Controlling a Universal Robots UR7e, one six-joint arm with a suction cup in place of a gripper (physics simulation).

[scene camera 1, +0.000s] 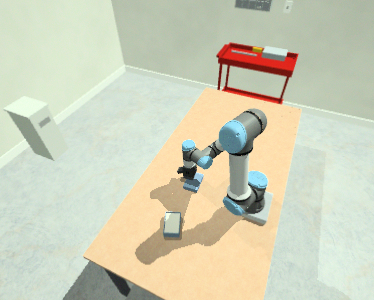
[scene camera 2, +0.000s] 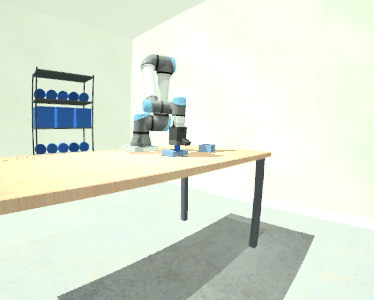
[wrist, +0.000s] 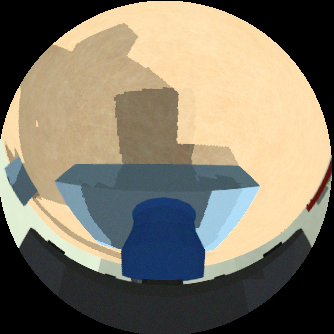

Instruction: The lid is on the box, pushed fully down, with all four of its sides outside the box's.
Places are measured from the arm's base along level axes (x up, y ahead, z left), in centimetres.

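Pixels of known places: hand at its tool point: (scene camera 2: 177,153) (wrist: 163,203); arm's base at its link origin: (scene camera 2: 141,145).
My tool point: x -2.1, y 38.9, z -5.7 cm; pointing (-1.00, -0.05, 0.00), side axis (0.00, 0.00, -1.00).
Observation:
For each thing: its top centre in the pictures, then the offset to it from my tool point. Level surfaces: height alone.
- blue lid at its top centre: (wrist: 149,240) (scene camera 2: 175,150) (scene camera 1: 193,179) dx +1.6, dy -2.4, dz +1.1 cm
- open grey-blue box at its top centre: (scene camera 1: 172,222) (scene camera 2: 207,144) dx +3.3, dy -0.6, dz +33.0 cm
- wooden table at its surface level: dx -1.7 cm
The blue lid (scene camera 1: 193,185) (scene camera 2: 168,153) (wrist: 226,205) lies flat on the table, top face up. My gripper, a dark blue suction cup (scene camera 2: 177,148) (wrist: 164,215) under a black mount, is pressed on the lid's top face near its middle; in scene camera 1 the mount hides most of the cup. The suction cup is shut on the lid, which is not visibly raised from the table. The open grey-blue box (scene camera 1: 172,237) (scene camera 2: 206,148) (wrist: 21,182) with a pale inside stands upright on the table, apart from the lid, nearer the front in scene camera 1.
The arm's base plate (scene camera 1: 258,218) (scene camera 2: 131,148) stands on the wooden table (scene camera 1: 130,250) (scene camera 2: 90,186). A red cart (scene camera 1: 255,61) stands beyond the table's far end, and a white cabinet (scene camera 1: 37,131) stands on the floor at the left. A shelf rack (scene camera 2: 62,75) stands at the back.

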